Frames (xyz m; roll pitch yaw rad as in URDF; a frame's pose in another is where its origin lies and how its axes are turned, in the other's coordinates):
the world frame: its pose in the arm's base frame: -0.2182 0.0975 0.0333 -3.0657 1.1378 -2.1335
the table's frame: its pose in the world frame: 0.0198 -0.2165 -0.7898 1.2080 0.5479 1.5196
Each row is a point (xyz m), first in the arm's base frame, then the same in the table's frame.
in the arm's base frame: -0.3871 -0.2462 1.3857
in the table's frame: 0.1049 0.3184 -1.0468
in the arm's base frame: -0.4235 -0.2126 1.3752
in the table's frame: 0.1427 0.3486 -1.0319
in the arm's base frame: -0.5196 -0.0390 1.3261
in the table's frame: 0.2488 0.5136 -0.9744
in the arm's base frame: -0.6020 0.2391 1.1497
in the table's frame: 0.3337 0.7903 -0.7970
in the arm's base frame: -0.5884 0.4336 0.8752
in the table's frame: 0.3002 0.9989 -0.5348
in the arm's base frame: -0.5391 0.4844 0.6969
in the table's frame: 0.2304 1.0635 -0.3682
